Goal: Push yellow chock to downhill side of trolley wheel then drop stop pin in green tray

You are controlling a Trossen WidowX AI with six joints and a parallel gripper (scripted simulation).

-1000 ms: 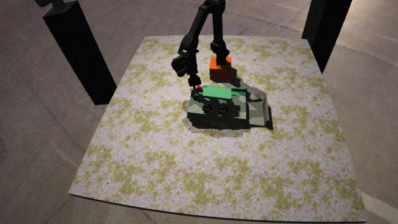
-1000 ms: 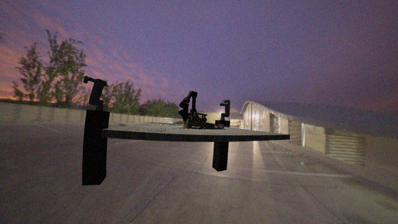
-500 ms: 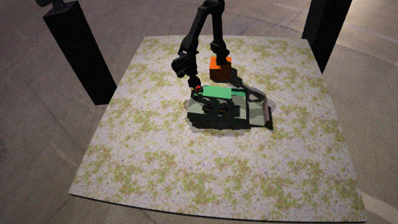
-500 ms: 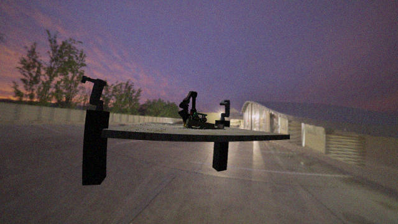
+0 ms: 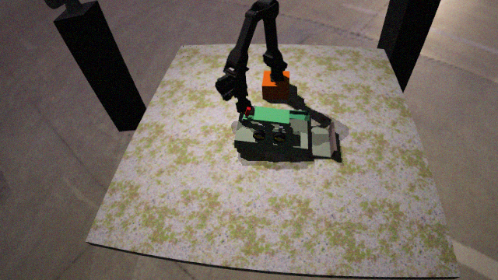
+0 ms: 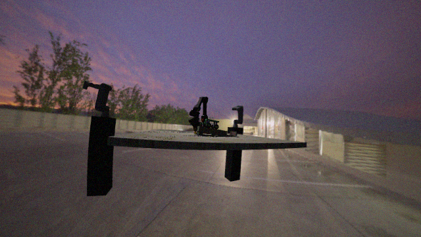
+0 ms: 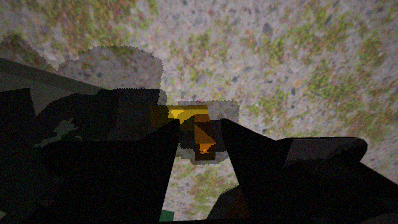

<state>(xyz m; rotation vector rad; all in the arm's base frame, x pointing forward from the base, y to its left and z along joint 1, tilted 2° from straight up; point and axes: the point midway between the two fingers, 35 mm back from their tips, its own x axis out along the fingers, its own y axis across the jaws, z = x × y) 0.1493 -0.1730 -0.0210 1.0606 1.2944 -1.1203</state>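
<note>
The red-headed stop pin lies 14 cm ahead of my gripper tip, 10 cm above it and 2 cm to the left of it. Round my gripper tip: yellow chock: 2 cm ahead, 1 cm to the left, 1 cm below; green trolley: 17 cm ahead, 11 cm to the left, 8 cm above; grey ramp: 17 cm ahead, 12 cm to the left, 2 cm above.
</note>
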